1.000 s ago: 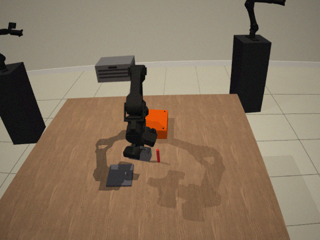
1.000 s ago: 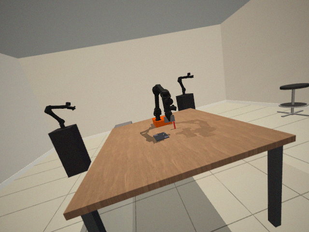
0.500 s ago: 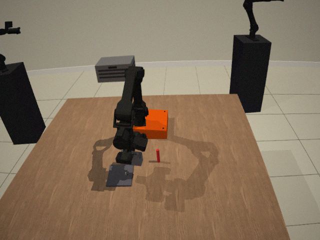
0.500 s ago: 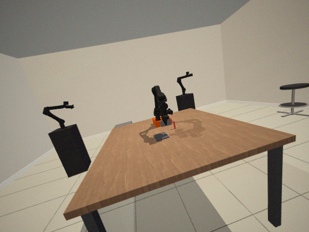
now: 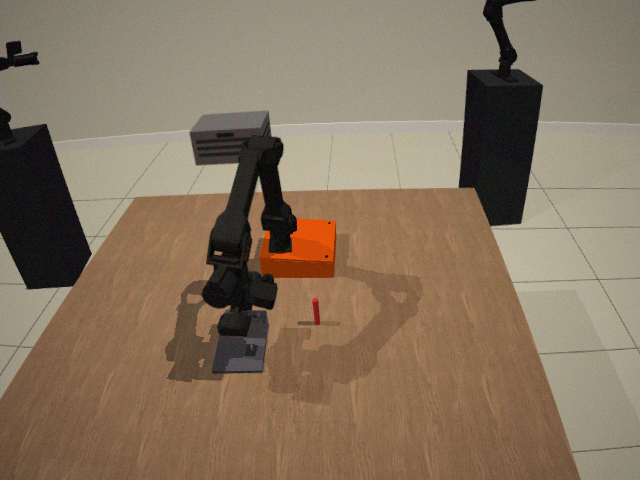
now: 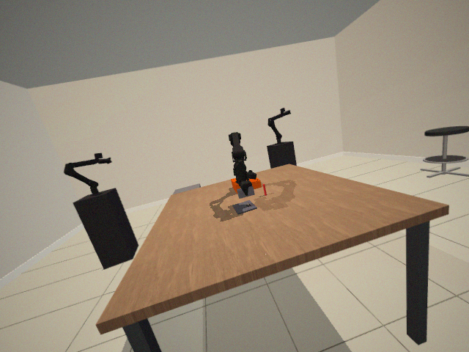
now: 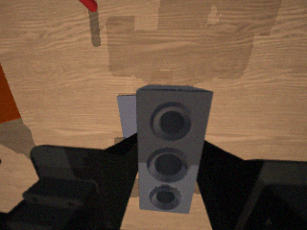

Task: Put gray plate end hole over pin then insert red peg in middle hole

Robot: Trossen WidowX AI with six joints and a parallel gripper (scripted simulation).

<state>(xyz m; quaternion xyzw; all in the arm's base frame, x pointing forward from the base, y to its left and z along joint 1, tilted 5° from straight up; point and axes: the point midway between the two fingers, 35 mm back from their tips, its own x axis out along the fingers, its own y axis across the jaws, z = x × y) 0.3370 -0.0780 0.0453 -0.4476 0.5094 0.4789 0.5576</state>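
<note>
Right now the red peg is 16 cm to the left of my gripper tip, 8 cm behind it and 4 cm below it. Also, from my gripper tip: gray plate (3 cm above).
</note>
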